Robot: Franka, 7 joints.
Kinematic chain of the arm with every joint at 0, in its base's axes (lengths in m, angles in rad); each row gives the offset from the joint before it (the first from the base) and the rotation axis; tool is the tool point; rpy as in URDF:
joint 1: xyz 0 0 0.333 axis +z
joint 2: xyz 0 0 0 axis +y
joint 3: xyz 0 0 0.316 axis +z
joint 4: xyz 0.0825 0 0 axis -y
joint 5: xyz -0.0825 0 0.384 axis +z
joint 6: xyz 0 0 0 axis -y
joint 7: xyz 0.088 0 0 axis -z
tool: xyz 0 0 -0.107 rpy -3.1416 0 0
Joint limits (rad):
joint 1: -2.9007..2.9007
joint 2: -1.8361..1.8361
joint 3: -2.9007..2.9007
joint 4: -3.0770..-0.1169
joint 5: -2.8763..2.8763
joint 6: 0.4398..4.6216
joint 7: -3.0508..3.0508
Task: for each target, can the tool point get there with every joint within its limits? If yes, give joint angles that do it. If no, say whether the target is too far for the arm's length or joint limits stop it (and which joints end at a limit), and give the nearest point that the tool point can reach.
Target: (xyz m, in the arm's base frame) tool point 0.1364 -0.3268 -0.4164
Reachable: no: joint limits stop it (at a limit: joint 2) | nearest point 0.1336 -0.3202 -0.3569 | short by 0.060 m
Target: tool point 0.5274 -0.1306 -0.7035
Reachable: no: too far | nearest point 0.4221 -0.1045 -0.3387 | short by 0.381 m
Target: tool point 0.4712 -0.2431 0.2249
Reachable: yes | joints 1.2881 -1.3513 -1.6990 -2.1760 1.9494 2.9397 -1.5137
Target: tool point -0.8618 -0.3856 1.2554
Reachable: no: too far | nearest point -0.5601 -0.2506 0.9325 | short by 0.462 m
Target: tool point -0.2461 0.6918 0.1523
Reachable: yes | joints 1.2876 1.4467 0.9495 -1.0205 0.4863 1.6998 0.4640
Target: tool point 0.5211 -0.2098 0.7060
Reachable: yes | joints -1.9852 -0.5026 1.4067 -1.6183 2.0832 3.0731 -1.2351
